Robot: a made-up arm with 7 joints. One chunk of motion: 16 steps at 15 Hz.
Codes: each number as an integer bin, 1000 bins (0 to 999) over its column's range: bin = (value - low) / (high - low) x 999, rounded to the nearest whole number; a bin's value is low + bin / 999 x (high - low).
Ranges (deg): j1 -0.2..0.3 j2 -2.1..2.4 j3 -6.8..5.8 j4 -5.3..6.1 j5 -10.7..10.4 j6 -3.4..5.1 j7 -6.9..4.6
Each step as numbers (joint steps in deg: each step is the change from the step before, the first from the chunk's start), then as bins.
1 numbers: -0.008 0.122 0.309 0.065 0.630 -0.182 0.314
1 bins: 384 493 564 470 536 378 627
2 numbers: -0.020 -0.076 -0.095 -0.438 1.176 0.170 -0.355
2 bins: 360 449 532 426 562 420 569
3 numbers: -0.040 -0.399 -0.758 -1.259 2.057 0.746 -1.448
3 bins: 320 378 479 354 604 487 474
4 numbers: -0.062 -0.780 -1.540 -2.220 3.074 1.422 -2.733
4 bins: 276 293 417 270 652 567 362
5 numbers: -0.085 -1.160 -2.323 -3.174 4.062 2.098 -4.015
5 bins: 230 209 355 186 699 646 251
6 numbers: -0.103 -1.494 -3.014 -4.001 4.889 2.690 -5.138
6 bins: 194 135 300 114 738 716 153
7 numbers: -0.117 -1.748 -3.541 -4.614 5.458 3.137 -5.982
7 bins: 166 78 258 60 765 768 80
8 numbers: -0.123 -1.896 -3.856 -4.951 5.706 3.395 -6.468
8 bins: 154 45 233 31 777 799 38
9 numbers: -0.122 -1.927 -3.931 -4.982 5.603 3.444 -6.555
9 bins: 156 38 227 28 772 804 30
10 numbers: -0.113 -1.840 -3.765 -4.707 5.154 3.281 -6.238
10 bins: 174 58 241 52 751 785 58
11 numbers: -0.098 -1.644 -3.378 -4.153 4.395 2.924 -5.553
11 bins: 204 101 271 101 715 743 117
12 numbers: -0.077 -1.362 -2.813 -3.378 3.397 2.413 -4.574
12 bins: 246 164 316 168 667 683 202
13 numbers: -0.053 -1.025 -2.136 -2.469 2.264 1.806 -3.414
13 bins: 294 239 370 248 614 612 303
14 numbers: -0.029 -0.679 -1.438 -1.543 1.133 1.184 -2.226
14 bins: 342 315 425 329 560 539 406
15 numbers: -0.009 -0.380 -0.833 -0.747 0.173 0.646 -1.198
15 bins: 382 382 473 399 515 476 495
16 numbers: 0.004 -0.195 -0.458 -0.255 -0.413 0.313 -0.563
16 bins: 408 423 503 442 487 436 550
